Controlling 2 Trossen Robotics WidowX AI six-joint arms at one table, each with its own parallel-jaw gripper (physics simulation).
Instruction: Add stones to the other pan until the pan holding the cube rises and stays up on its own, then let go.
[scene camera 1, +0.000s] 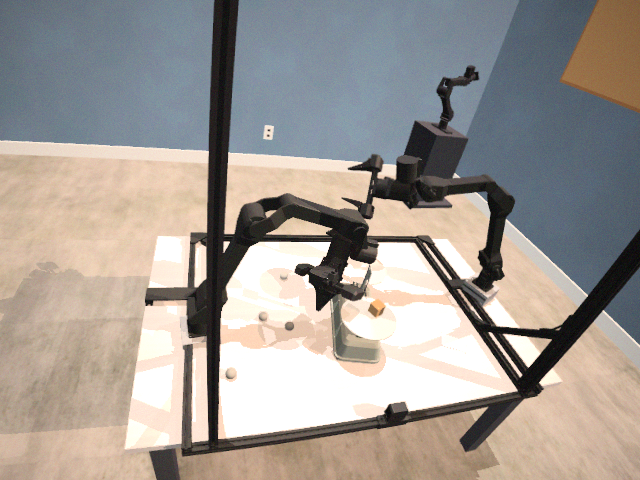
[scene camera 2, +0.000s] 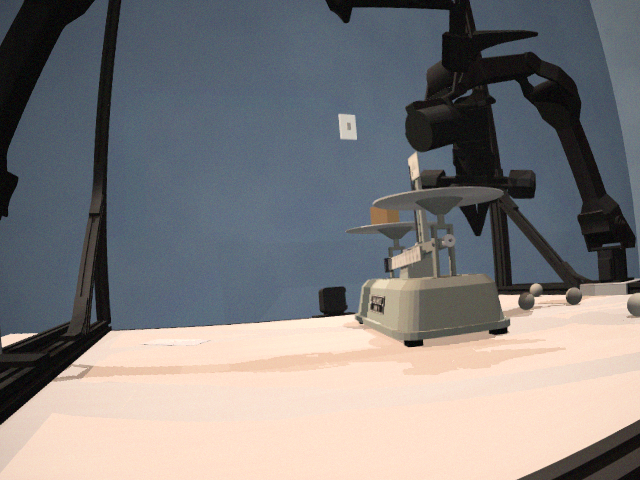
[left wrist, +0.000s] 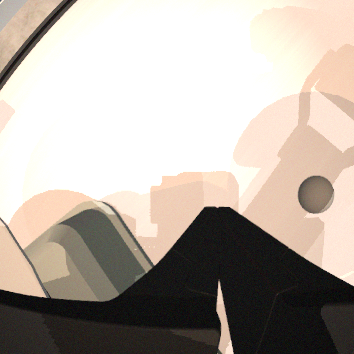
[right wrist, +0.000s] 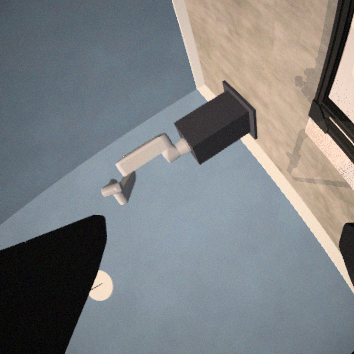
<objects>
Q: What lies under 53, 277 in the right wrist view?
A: My right gripper.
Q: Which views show the balance scale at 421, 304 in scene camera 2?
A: Scene camera 1, scene camera 2 and the left wrist view only.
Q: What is my right gripper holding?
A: Nothing.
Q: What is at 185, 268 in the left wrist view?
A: My left gripper.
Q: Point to my left gripper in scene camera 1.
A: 318, 310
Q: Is my right gripper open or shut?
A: Open.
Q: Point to a balance scale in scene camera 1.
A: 356, 333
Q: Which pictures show my left gripper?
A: Scene camera 1, scene camera 2 and the left wrist view only.
</objects>
